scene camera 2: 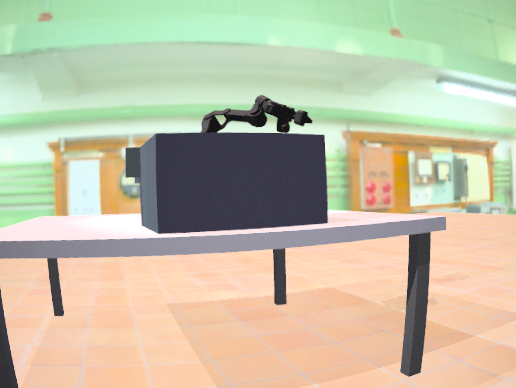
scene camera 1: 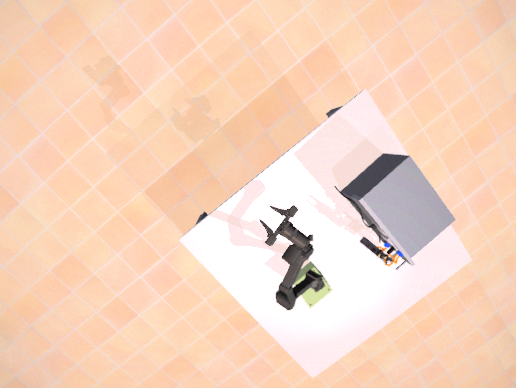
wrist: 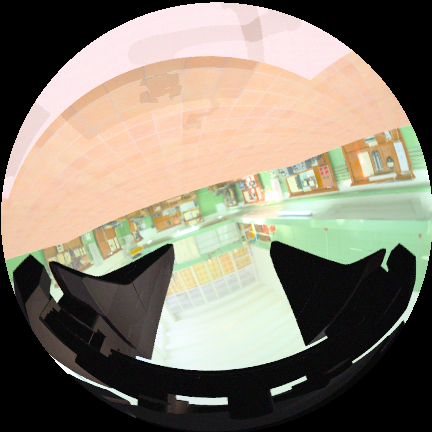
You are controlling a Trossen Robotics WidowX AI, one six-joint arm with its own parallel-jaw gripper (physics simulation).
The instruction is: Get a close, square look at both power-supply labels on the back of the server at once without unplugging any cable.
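Frame: origin at the arm's base, x down, y left, z ahead, level; centimetres.
Where they show: gripper, fingertip midpoint: (scene camera 2: 307,120) (scene camera 1: 264,212) (wrist: 223,249); arm's base, origin of the base link: (scene camera 1: 317,284).
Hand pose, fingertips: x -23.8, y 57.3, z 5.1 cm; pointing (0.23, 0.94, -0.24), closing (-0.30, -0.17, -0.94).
Each offset is from my fingertips to the top centre of the thing. "pt": to the spot under its first point.
The server (scene camera 1: 410,205) (scene camera 2: 240,182) is a large grey box on the right part of the table in scene camera 1. Black cables (scene camera 1: 369,220) run along its side that faces the arm, and orange cables with blue plugs @[pt dx +24.2, dy -71.9, dz +37.7 cm] (scene camera 1: 393,254) are at that side's lower end. The power-supply labels cannot be made out in any view. My gripper (scene camera 1: 266,214) (wrist: 223,249) is open and empty. It is raised over the table, left of the server in scene camera 1, and its fingers point away from the server. The server does not show in the wrist view.
The white table (scene camera 1: 310,345) (scene camera 2: 360,237) (wrist: 100,60) carries the server and the arm. The arm's base stands on a green plate (scene camera 1: 320,295). A black elongated object @[pt dx +21.1, dy -55.1, dz +30.2 cm] (scene camera 1: 369,243) lies beside the orange cables. The wrist view shows tiled floor (wrist: 200,135) beyond the table edge and an inverted room.
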